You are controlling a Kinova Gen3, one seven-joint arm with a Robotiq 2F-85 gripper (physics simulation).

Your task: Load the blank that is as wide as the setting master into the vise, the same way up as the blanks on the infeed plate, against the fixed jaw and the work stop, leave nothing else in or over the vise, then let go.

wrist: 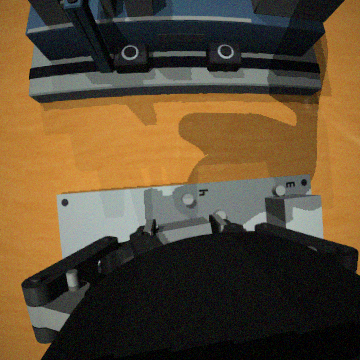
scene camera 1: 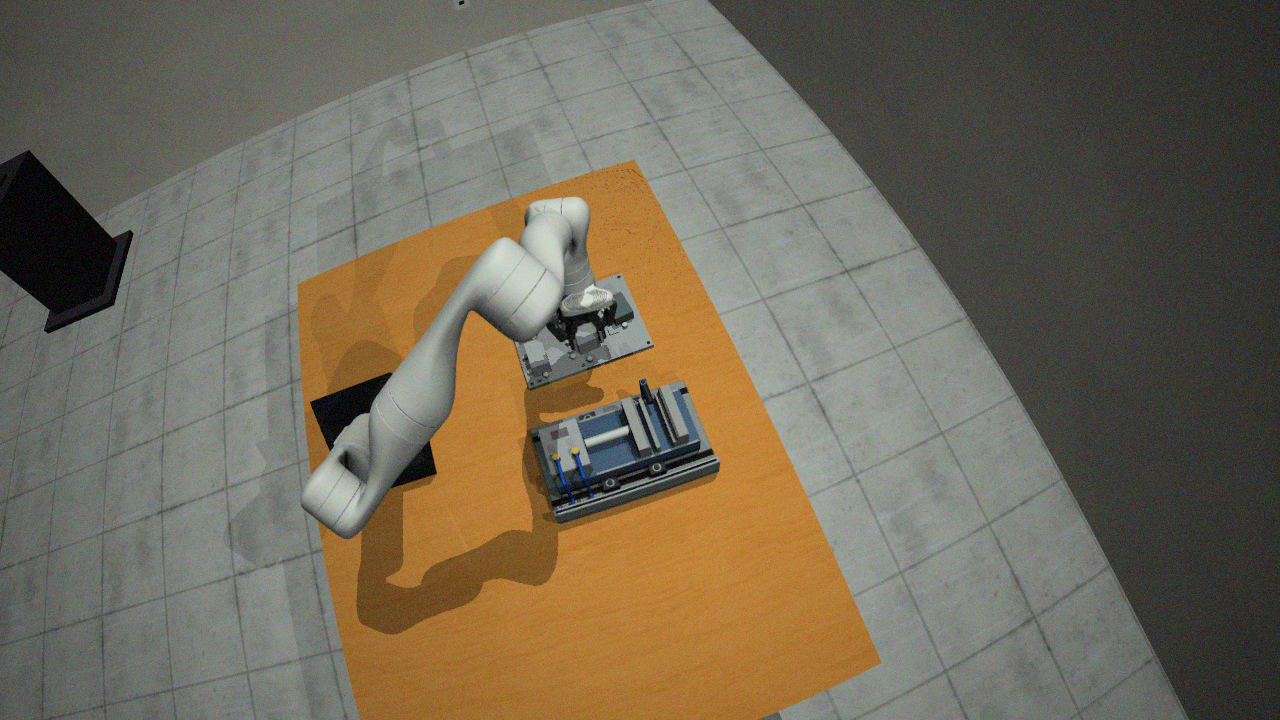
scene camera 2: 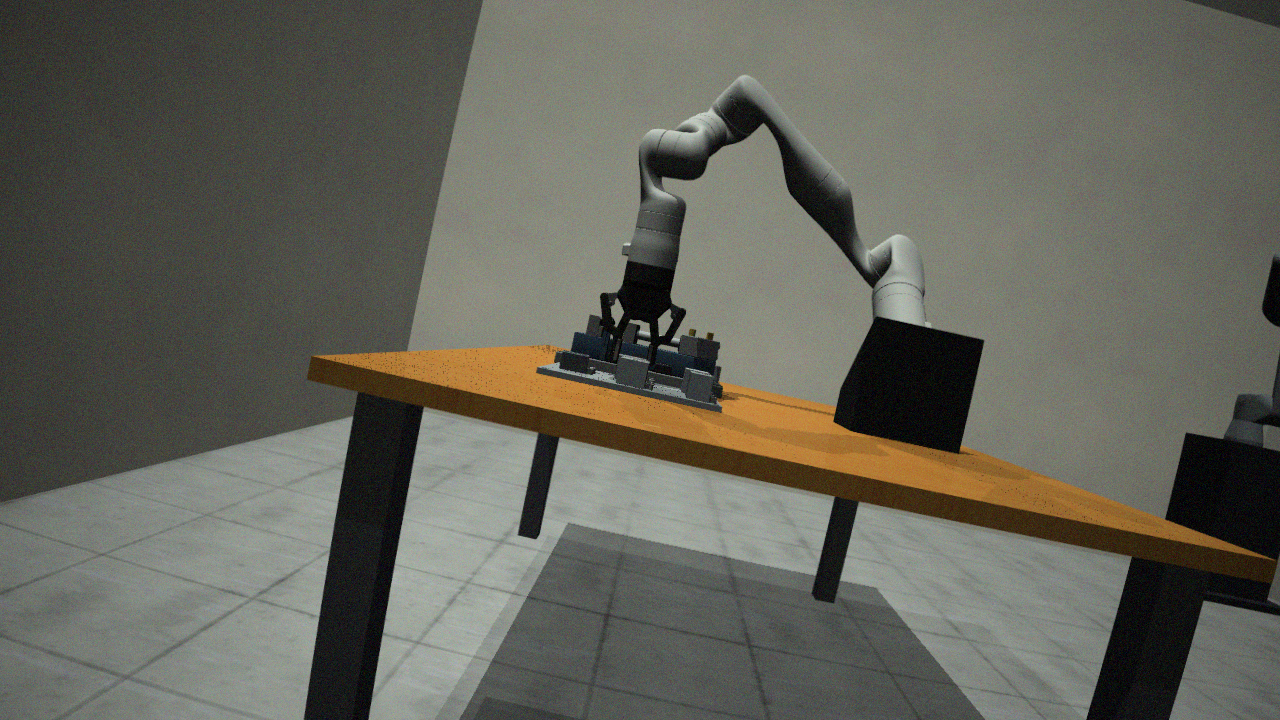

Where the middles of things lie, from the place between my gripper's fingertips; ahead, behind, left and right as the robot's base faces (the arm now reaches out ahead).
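My gripper: 2 cm above the infeed plate (scene camera 1: 633, 339), 1 cm past, 6 cm to the right of it. Grey block (scene camera 1: 562, 446), from my hand: 5 cm above, 9 cm behind, 23 cm to the right.
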